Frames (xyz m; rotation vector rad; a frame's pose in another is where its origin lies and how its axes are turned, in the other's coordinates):
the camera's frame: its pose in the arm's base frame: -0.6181 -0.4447 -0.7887 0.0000 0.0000 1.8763
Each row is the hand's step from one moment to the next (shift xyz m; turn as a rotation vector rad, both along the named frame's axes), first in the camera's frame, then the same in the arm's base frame.
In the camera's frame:
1: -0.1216 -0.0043 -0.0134 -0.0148 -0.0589 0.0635
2: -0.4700 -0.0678 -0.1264 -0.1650 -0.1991 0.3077
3: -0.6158 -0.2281 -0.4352 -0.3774 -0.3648 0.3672
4: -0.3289 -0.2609 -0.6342 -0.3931 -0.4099 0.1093
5: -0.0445 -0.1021 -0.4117 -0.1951 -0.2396 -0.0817
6: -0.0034 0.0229 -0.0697 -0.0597 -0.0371 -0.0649
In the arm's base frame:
1: 0.0407 -0.1147 -0.0134 0.0606 0.0036 0.0635
2: 0.2060 -0.4278 -0.1264 0.2395 -0.0975 0.3077
3: 0.4028 -0.5187 -0.4352 0.4614 -0.2502 0.3672
4: 0.3477 -0.2352 -0.6342 0.5092 -0.2516 0.1093
5: 0.1108 -0.0117 -0.4117 0.2872 -0.1140 -0.0817
6: -0.0208 -0.0101 -0.0697 0.0533 -0.0458 -0.0649

